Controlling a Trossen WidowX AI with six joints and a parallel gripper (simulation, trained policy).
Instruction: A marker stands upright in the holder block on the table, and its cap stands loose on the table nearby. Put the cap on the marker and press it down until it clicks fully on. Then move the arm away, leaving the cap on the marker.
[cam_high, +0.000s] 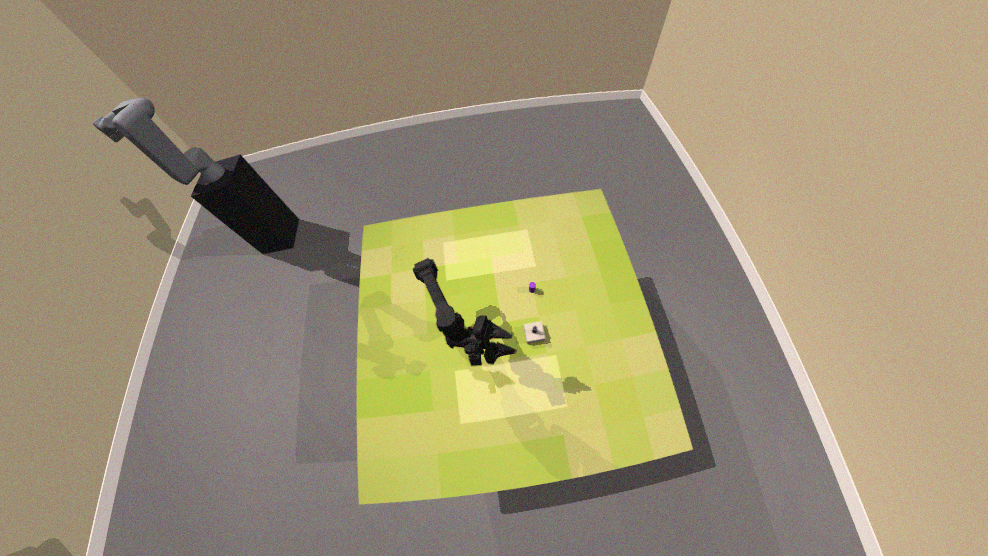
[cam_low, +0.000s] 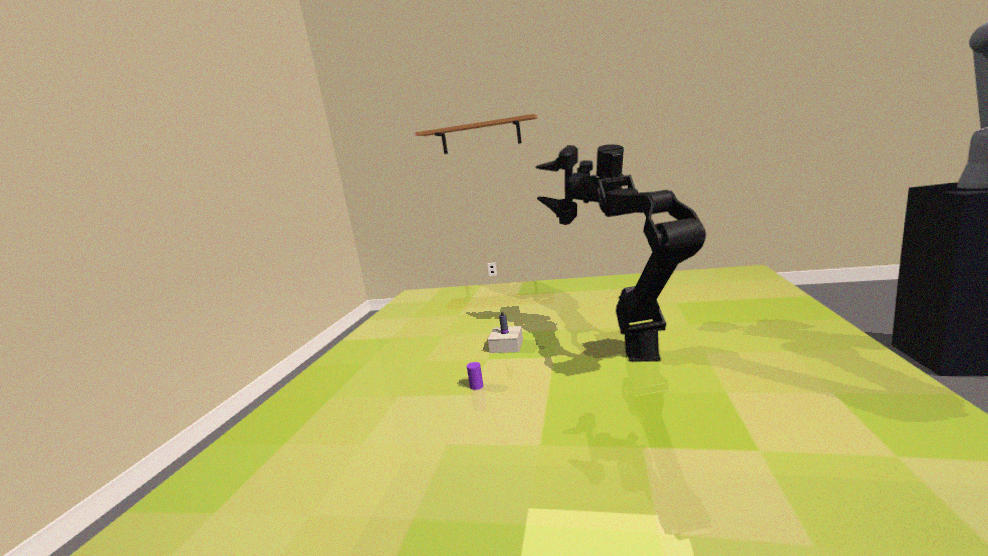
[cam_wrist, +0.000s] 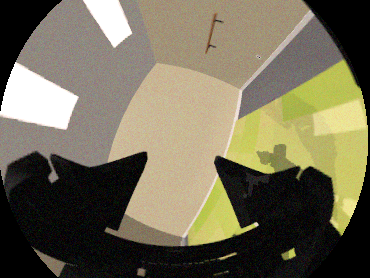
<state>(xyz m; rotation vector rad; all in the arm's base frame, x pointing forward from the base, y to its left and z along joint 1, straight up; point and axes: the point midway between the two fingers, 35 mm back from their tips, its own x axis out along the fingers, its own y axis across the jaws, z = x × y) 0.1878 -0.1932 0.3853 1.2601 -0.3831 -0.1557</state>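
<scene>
Right now my gripper tip is 140 mm short of the purple cap, 330 mm to the right of it and 370 mm above it. From my gripper tip the other things lie so: holder block: 110 mm ahead, 130 mm to the left, 370 mm below.
</scene>
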